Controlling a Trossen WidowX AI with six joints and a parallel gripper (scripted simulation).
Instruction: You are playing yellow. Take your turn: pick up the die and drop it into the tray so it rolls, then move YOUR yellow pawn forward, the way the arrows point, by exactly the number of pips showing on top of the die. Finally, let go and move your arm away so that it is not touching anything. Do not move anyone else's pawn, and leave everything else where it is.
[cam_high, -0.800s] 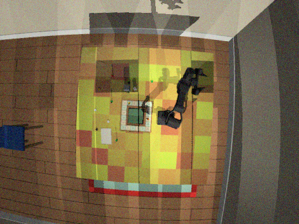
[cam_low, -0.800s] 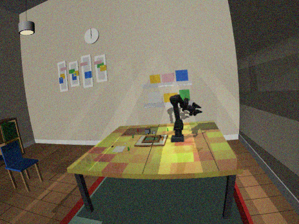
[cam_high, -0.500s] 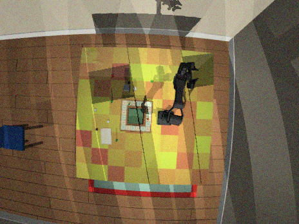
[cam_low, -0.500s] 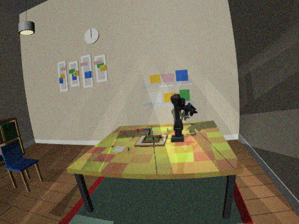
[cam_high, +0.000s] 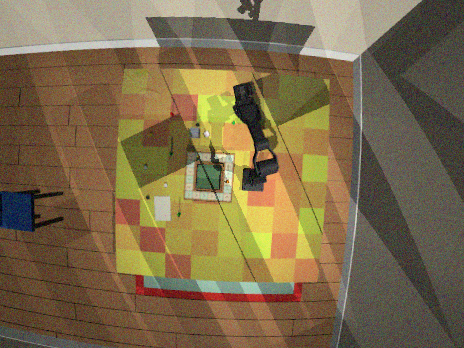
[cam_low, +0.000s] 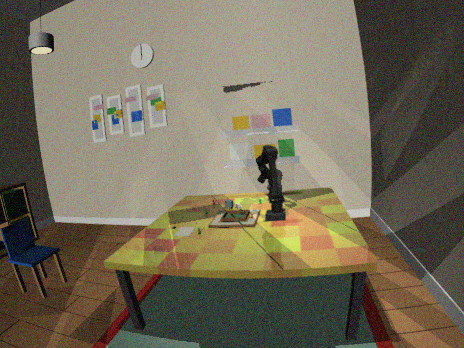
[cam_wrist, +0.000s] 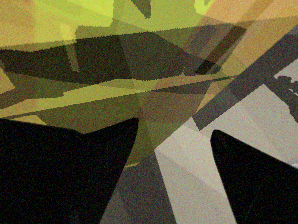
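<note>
My gripper tip is now 25 cm short of the white die, 18 cm to the right of it and 11 cm above it. The rest, counted from my gripper tip: red pawn: 47 cm ahead, 8 cm to the left, 11 cm below; grey block: 32 cm ahead, 18 cm to the left, 10 cm below; yellow pawn: 29 cm ahead, 32 cm to the left, 10 cm below.
</note>
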